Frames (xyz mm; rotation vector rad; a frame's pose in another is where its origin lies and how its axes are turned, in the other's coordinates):
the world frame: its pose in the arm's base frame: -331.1 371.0 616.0 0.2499 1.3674 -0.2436
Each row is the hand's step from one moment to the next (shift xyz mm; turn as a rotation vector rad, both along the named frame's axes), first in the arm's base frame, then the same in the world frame.
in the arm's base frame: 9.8 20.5 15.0 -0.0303 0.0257 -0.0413
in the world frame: -13.5 23.0 5.4 0.0343 0.0134 -0.0439
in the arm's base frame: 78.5 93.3 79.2 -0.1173 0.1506 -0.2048
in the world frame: -65.7 115.9 58.2 0.1755 0.0989 -0.1944
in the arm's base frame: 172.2 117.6 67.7 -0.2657 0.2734 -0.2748
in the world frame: -37.7 168.1 135.7 0.2136 0.1663 -0.3842
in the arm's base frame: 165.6 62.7 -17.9 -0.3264 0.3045 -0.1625
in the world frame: 46.6 111.0 131.1 0.0912 0.1806 -0.4298
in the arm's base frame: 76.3 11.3 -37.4 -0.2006 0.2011 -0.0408
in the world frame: 50.6 33.5 60.6 -0.0023 0.1262 -0.2577
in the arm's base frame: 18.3 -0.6 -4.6 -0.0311 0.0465 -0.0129
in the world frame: 7.9 5.0 16.4 0.0057 0.0339 -0.0460
